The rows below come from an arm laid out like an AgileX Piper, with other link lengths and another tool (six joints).
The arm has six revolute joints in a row. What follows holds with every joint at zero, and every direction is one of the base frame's.
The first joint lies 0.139 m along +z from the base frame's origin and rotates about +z.
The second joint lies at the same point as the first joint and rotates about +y.
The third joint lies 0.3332 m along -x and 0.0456 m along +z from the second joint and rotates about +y.
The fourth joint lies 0.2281 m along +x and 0.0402 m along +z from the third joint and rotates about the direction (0.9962, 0, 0.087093).
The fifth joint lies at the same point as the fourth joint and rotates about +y.
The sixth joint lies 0.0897 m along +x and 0.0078 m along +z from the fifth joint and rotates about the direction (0.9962, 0, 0.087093).
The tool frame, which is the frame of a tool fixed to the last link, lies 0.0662 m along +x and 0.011 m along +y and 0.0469 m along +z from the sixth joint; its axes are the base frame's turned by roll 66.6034, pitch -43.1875 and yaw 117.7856 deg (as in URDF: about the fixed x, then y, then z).
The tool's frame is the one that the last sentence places.
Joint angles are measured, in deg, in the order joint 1, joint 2, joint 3, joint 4, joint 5, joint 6. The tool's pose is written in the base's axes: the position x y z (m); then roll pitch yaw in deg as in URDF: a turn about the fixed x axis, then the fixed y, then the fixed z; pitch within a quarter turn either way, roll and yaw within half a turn. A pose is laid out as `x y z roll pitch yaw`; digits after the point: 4 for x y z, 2 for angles.
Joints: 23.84, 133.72, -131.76, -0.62, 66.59, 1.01
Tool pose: 0.5458 0.2509 0.2556 158.58 -34.39 74.50
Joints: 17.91, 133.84, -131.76, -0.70, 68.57, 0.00
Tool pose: 0.5646 0.1923 0.2505 160.15 -32.65 68.59
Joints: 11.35, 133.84, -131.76, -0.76, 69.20, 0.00
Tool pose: 0.5815 0.1261 0.2494 160.68 -32.21 61.73
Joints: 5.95, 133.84, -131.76, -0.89, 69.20, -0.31
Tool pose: 0.5907 0.0707 0.2494 160.49 -32.01 56.71
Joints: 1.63, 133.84, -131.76, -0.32, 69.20, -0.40
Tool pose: 0.5943 0.0274 0.2495 160.89 -32.42 52.29
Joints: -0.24, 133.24, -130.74, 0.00, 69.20, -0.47
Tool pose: 0.5920 0.0089 0.2498 161.49 -32.38 50.17
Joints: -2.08, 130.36, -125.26, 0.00, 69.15, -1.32
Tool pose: 0.5761 -0.0090 0.2478 163.55 -30.50 48.05
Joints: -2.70, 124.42, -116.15, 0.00, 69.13, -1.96
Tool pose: 0.5445 -0.0133 0.2547 166.16 -28.31 46.75
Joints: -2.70, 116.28, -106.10, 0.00, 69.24, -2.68
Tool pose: 0.5019 -0.0108 0.2735 167.74 -26.84 46.71
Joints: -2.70, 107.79, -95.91, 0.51, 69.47, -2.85
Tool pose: 0.4538 -0.0072 0.2888 169.71 -25.92 45.95
